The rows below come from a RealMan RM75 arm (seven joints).
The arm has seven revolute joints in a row. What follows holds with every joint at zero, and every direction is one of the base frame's.
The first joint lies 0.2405 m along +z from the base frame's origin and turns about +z.
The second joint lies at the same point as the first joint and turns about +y.
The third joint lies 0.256 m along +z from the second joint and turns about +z.
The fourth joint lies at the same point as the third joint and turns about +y.
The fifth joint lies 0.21 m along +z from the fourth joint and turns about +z.
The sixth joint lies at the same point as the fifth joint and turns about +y.
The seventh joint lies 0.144 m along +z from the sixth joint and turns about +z.
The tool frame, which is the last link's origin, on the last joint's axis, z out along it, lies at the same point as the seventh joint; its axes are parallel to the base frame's.
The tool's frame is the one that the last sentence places.
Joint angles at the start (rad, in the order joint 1, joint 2, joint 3, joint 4, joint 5, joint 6, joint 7):
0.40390, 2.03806, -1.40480, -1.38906, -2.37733, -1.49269, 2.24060
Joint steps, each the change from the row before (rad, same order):
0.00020, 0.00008, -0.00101, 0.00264, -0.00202, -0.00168, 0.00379
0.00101, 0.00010, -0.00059, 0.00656, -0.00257, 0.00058, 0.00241
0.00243, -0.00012, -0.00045, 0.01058, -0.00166, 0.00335, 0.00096
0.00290, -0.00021, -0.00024, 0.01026, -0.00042, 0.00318, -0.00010
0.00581, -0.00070, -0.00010, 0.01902, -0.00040, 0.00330, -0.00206
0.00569, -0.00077, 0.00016, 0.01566, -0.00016, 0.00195, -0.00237
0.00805, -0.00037, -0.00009, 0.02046, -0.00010, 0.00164, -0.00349
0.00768, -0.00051, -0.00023, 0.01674, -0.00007, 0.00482, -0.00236
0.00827, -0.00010, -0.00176, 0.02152, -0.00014, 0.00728, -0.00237
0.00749, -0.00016, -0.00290, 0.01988, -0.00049, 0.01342, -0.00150
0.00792, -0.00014, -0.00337, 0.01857, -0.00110, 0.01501, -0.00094
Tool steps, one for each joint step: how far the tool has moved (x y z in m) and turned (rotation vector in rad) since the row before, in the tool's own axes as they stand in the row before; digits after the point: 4 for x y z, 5 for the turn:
0.0008, 0.0002, 0.0005, -0.00196, 0.00434, 0.00454
0.0011, -0.0002, 0.0010, -0.00162, 0.00483, 0.00535
0.0010, -0.0006, 0.0015, -0.00168, 0.00403, 0.00547
0.0006, -0.0006, 0.0014, -0.00216, 0.00284, 0.00398
0.0013, -0.0009, 0.0024, -0.00575, 0.00651, 0.00536
0.0008, -0.0007, 0.0018, -0.00500, 0.00545, 0.00307
0.0008, -0.0006, 0.0025, -0.00781, 0.00726, 0.00284
-0.0001, -0.0010, 0.0020, -0.00332, 0.00371, 0.00167
0.0003, -0.0009, 0.0029, -0.00463, 0.00521, 0.00326
-0.0002, -0.0014, 0.0029, 0.00088, 0.00192, 0.00286
-0.0007, -0.0016, 0.0027, 0.00322, 0.00104, 0.00167

